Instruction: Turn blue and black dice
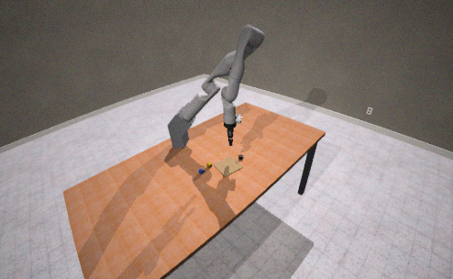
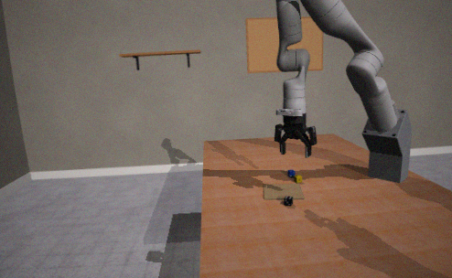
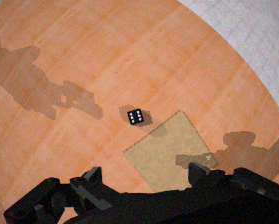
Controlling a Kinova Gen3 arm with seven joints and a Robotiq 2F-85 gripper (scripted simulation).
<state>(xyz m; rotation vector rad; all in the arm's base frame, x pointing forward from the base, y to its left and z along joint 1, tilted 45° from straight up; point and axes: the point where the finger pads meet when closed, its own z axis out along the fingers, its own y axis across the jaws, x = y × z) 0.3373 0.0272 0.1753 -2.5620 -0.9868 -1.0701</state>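
The blue die is 23 cm to the right of my hand, 15 cm below it and 3 cm behind it. Also, from my hand: yellow die: 15 cm to the right, 15 cm below, 4 cm behind; then tan mat: 16 cm below, 6 cm to the right, 3 cm ahead; then black die: 15 cm below, 5 cm to the left, 3 cm ahead.
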